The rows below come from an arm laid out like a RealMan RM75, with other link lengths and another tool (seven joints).
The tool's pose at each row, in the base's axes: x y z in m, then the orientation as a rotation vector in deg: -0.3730, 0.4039, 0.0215, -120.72, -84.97, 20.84; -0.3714, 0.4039, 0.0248, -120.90, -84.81, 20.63; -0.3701, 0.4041, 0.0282, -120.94, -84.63, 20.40; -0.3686, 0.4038, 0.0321, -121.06, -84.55, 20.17; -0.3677, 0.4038, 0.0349, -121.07, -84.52, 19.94; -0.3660, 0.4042, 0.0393, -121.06, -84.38, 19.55; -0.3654, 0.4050, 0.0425, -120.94, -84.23, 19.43; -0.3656, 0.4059, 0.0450, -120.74, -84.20, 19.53; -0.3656, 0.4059, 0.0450, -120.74, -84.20, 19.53; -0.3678, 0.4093, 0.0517, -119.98, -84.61, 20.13
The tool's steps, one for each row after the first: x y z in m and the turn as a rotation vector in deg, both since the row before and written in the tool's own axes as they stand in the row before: 0.0008, -0.0006, -0.0035, -0.12, 0.16, 0.13; 0.0009, -0.0009, -0.0034, -0.02, 0.22, 0.06; 0.0006, -0.0009, -0.0040, -0.12, 0.15, 0.05; 0.0006, -0.0009, -0.0028, -0.07, 0.16, -0.03; 0.0014, -0.0012, -0.0044, -0.05, 0.32, -0.02; 0.0013, -0.0015, -0.0027, 0.12, 0.18, -0.01; 0.0010, -0.0018, -0.0017, 0.19, 0.00, -0.06; 0.0000, 0.0000, 0.0000, 0.00, 0.00, 0.00; 0.0030, -0.0064, -0.0034, 0.56, -0.37, -0.46
